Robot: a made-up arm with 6 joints.
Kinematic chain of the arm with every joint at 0, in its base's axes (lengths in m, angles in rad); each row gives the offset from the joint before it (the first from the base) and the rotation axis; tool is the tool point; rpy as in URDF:
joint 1: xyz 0 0 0.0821 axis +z
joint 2: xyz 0 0 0 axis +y
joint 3: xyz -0.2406 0 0.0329 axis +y
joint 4: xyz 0.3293 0 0.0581 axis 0.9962 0 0.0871
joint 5: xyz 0 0 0 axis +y
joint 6: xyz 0.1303 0 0.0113 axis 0.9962 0 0.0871
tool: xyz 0 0 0 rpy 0 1.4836 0
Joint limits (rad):
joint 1: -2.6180..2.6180
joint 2: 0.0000..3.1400
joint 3: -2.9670..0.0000
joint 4: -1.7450..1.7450
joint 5: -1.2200..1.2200
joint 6: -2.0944..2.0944
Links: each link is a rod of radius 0.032 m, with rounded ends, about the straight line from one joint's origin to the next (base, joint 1, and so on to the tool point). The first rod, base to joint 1, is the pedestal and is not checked.
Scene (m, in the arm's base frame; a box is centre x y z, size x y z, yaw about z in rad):
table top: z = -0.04
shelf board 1: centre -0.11 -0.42 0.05 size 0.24 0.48 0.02 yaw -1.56
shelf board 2: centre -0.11 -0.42 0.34 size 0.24 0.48 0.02 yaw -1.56
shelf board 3: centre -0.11 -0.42 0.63 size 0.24 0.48 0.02 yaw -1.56
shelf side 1: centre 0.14 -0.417 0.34 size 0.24 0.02 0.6 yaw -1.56
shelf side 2: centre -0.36 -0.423 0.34 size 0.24 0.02 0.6 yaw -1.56
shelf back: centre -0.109 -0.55 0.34 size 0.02 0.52 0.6 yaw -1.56
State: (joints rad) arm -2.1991 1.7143 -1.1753 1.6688 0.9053 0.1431
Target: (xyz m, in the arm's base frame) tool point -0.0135 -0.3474 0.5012
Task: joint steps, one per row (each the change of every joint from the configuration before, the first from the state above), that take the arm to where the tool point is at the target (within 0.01 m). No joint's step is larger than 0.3 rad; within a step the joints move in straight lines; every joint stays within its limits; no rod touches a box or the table.
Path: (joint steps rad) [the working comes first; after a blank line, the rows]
Joints at the target: -1.9229 1.2841 -1.5326 1.7450 0.9818 0.1431
Straight joint move there: touches shelf board 2.

1: -0.1047 -0.1800 0.1078 -0.2639 0.0787 0.0000
2: -0.1048 -0.1801 0.1077 -0.2639 0.0787 0.0000
3: -0.1047 -0.1800 0.1078 -0.2640 0.0786 0.0000
4: -0.1047 -0.1801 0.1077 -0.2639 0.0787 0.0000
5: 0.0620 -0.0806 -0.1057 0.2538 -0.0211 0.0000
6: 0.0619 -0.0805 -0.1057 0.2538 -0.0211 0.0000
7: 0.0620 -0.0806 -0.1057 0.2537 -0.0211 0.0000
8: 0.0619 -0.0806 -0.1057 0.2538 -0.0212 0.0000
9: 0.1491 0.2041 -0.1218 0.0389 -0.0512 0.0000
10: 0.1491 0.2041 -0.1219 0.0390 -0.0513 0.0000
11: 0.1491 0.2041 -0.1218 0.0389 -0.0512 0.0000

